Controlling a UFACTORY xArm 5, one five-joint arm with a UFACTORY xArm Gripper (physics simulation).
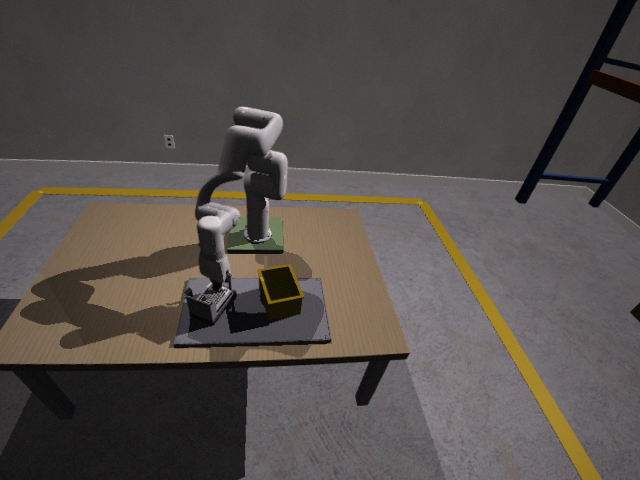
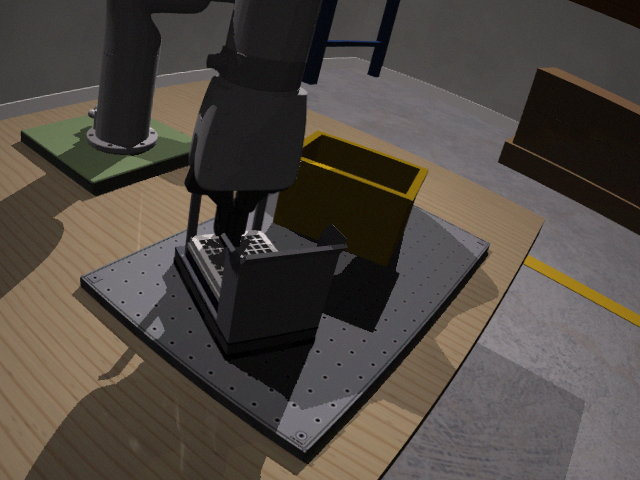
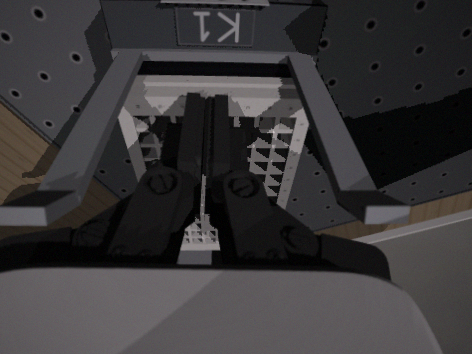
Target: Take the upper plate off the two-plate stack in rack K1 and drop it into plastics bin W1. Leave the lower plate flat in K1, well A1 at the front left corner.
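Where they show: gripper, fingertip midpoint: (image 1: 217, 287) (image 3: 206, 122); arm's base, link origin: (image 1: 257, 234) (image 2: 121, 139).
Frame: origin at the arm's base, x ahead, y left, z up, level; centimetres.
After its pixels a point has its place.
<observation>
A pale gridded plate (image 1: 210, 296) @(y -17.7, x 40.0, z 4.1 cm) (image 2: 207, 259) @(y -19.7, x 37.4, z 4.5 cm) (image 3: 294, 155) @(y -12.5, x 39.9, z 4.5 cm) lies in the dark grey rack K1 (image 1: 200, 310) @(y -20.3, x 46.9, z 5.2 cm) (image 2: 279, 294) @(y -21.1, x 46.5, z 6.4 cm) (image 3: 215, 56) @(y -14.2, x 34.9, z 1.8 cm), between its corner posts. The lower plate cannot be told apart from the upper one. My gripper (image 1: 216, 287) @(y -15.3, x 36.3, z 4.5 cm) (image 2: 235, 243) @(y -15.3, x 36.3, z 4.5 cm) (image 3: 206, 122) @(y -15.3, x 36.3, z 4.5 cm) points down, with its fingers side by side, shut, inside the rack outline at the plate's top. Nothing shows held between them; their tips hide the middle of the plate, and contact cannot be seen clearly. The yellow bin W1 (image 1: 282, 310) @(y 7.4, x 47.4, z 3.6 cm) (image 2: 343, 206) @(y 1.3, x 41.0, z 5.1 cm) stands open-topped beside the rack; its inside is dark.
The rack and bin stand on a dark perforated board (image 1: 310, 330) @(y 17.0, x 53.6, z -0.6 cm) (image 2: 356, 356) @(y -15.1, x 53.3, z -0.7 cm) (image 3: 435, 145) @(y -3.2, x 49.1, z -0.7 cm) on the wooden table (image 1: 330, 232) @(y 35.5, x -3.4, z -2.0 cm) (image 2: 41, 310) @(y -33.3, x 26.3, z -2.0 cm). The arm base stands on a green pad (image 1: 276, 232) @(y 8.7, x -1.4, z 0.0 cm) (image 2: 56, 147) @(y -11.2, x -3.9, z 0.0 cm) behind them. Upright rack posts flank the fingers.
</observation>
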